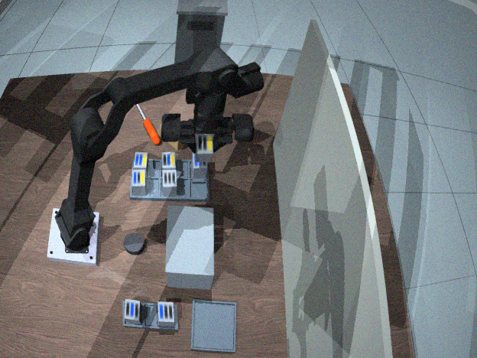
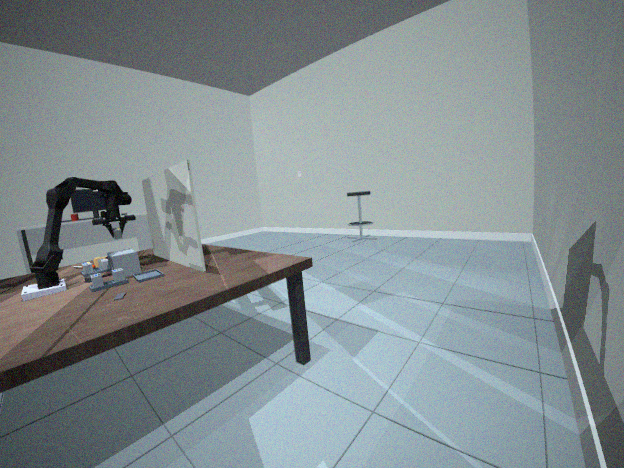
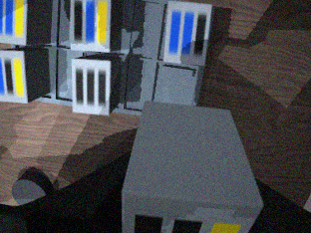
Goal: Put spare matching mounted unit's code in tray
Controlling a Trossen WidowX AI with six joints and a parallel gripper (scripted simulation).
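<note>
Right now the grey tray is 20 mm behind my gripper tip, 360 mm to the right of it and 150 mm below it. Round my gripper tip: black puck 180 mm behind, 140 mm to the right, 150 mm below; then tall grey block 40 mm behind, 170 mm to the right, 110 mm below; then tan block 50 mm behind, 170 mm to the left, 130 mm below.
</note>
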